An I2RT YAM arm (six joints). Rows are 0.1 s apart.
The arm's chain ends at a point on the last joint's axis. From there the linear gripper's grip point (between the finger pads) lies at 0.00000 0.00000 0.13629 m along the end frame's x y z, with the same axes.
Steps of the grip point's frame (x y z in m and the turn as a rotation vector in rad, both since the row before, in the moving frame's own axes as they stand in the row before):
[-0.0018, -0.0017, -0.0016, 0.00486, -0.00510, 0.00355]
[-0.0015, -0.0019, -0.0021, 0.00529, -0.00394, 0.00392]
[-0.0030, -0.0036, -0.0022, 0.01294, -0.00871, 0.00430]
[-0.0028, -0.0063, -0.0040, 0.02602, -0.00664, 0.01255]
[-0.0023, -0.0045, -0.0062, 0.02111, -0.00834, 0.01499]
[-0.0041, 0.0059, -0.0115, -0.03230, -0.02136, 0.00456]
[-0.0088, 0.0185, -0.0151, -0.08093, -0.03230, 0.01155]
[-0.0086, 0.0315, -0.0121, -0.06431, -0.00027, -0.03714]
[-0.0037, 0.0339, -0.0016, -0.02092, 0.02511, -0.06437]
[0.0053, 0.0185, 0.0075, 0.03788, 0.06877, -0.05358]
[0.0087, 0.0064, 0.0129, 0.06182, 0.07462, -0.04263]
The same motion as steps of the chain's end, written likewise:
[-0.0011, -0.0010, -0.0016, 0.00486, -0.00510, 0.00355]
[-0.0010, -0.0012, -0.0021, 0.00529, -0.00394, 0.00392]
[-0.0018, -0.0018, -0.0022, 0.01294, -0.00871, 0.00430]
[-0.0019, -0.0027, -0.0040, 0.02602, -0.00664, 0.01255]
[-0.0012, -0.0016, -0.0062, 0.02111, -0.00834, 0.01499]
[-0.0012, 0.0015, -0.0114, -0.03230, -0.02136, 0.00456]
[-0.0043, 0.0075, -0.0146, -0.08093, -0.03230, 0.01155]
[-0.0087, 0.0227, -0.0118, -0.06431, -0.00027, -0.03714]
[-0.0072, 0.0312, -0.0015, -0.02092, 0.02511, -0.06437]
[-0.0039, 0.0239, 0.0079, 0.03788, 0.06877, -0.05358]
[-0.0013, 0.0150, 0.0135, 0.06182, 0.07462, -0.04263]

